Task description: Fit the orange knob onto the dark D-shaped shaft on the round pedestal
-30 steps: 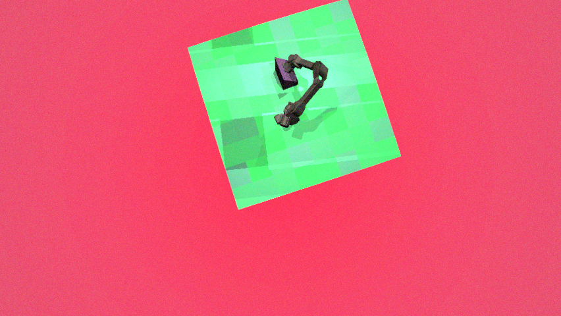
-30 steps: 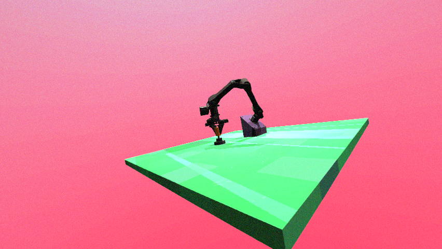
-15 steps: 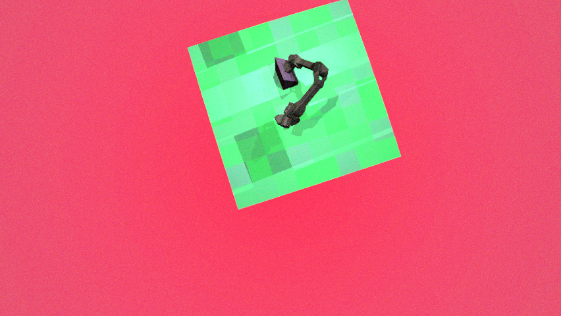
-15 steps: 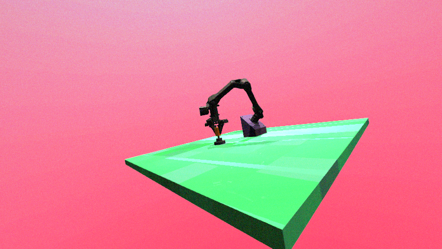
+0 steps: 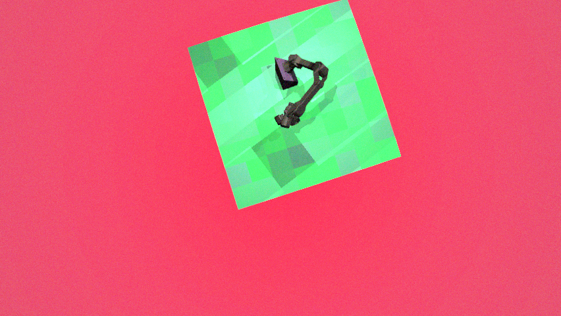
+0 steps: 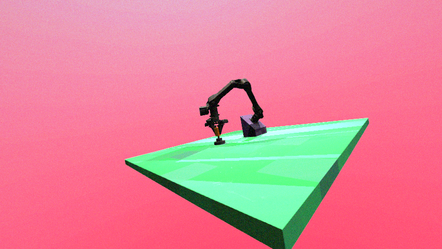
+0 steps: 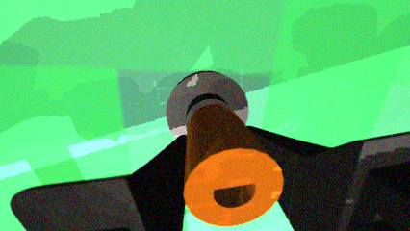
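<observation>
The dark pedestal is 4 cm below my gripper tip. Also, from my gripper tip: orange knob 2 cm above.
</observation>
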